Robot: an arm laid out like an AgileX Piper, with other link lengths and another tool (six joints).
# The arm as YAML. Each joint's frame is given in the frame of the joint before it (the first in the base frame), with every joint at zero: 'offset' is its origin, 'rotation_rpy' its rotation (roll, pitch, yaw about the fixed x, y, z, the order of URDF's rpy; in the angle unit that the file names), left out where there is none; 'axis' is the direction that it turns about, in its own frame. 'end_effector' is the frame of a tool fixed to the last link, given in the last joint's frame.
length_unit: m
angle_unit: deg
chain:
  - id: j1
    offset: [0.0, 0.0, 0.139]
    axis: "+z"
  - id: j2
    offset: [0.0, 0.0, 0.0]
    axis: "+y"
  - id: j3
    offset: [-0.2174, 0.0, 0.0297]
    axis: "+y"
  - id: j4
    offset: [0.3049, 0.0, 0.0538]
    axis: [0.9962, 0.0, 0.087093]
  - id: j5
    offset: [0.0, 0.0, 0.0]
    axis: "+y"
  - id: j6
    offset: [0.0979, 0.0, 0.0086]
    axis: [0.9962, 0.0, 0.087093]
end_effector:
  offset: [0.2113, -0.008, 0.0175]
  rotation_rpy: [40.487, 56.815, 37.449]
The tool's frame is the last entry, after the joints.
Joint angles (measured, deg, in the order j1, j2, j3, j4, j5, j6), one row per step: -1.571 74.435 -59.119 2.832 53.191 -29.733; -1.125 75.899 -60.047 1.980 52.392 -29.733; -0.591 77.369 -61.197 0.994 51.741 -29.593; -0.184 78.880 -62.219 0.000 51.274 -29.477; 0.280 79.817 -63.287 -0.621 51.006 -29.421; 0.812 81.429 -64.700 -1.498 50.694 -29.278; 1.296 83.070 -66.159 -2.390 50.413 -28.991
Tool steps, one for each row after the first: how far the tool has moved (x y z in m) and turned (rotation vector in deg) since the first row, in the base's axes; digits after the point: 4 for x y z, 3 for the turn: 0.0065 -0.0006 -0.0016 -0.850 -0.242 0.570; 0.0135 -0.0010 -0.0019 -1.762 -0.556 1.150; 0.0189 -0.0021 -0.0041 -2.682 -0.526 1.652; 0.0246 -0.0011 -0.0021 -3.267 -0.930 2.185; 0.0313 -0.0005 -0.0026 -4.055 -1.054 2.776; 0.0381 -0.0003 -0.0031 -4.790 -1.171 3.200
